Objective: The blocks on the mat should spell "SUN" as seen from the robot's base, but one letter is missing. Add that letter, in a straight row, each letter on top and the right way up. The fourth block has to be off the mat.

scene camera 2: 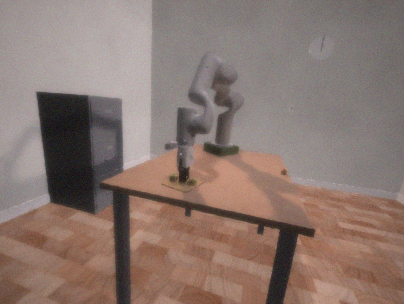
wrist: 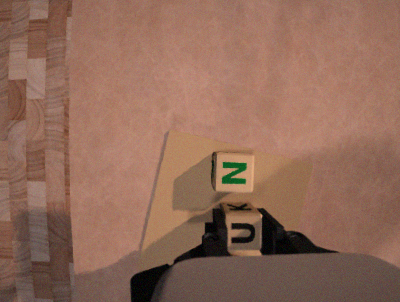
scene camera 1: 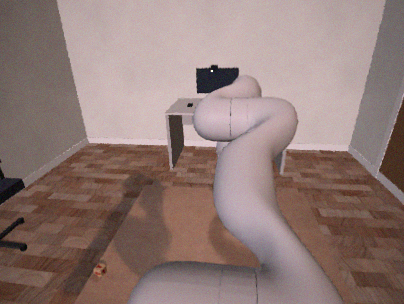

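Note:
My gripper [scene camera 2: 184, 176] [wrist: 237, 225] points down at the mat [scene camera 2: 181, 189] [wrist: 182, 150], shut on the U block [wrist: 243, 241]. The block's top shows a black U, its side a K. It is low at the mat, between the two other blocks; I cannot tell whether it touches the mat. The N block [wrist: 233, 173] [scene camera 2: 173, 178], green letter on top, sits on the mat beside it with a small gap. Another block [scene camera 2: 192, 182] sits on the mat on the other side; its letter is unreadable. The fourth block [scene camera 1: 100, 269] [scene camera 2: 283, 171] lies off the mat near the table's side edge.
The wooden table [scene camera 2: 235, 185] [scene camera 1: 190, 215] carries the arm's green base [scene camera 2: 221, 148]. A dark cabinet [scene camera 2: 80, 150] stands beyond the table. A desk [scene camera 1: 175, 107] with a monitor [scene camera 1: 210, 82] is at the far wall. The arm hides the mat in scene camera 1.

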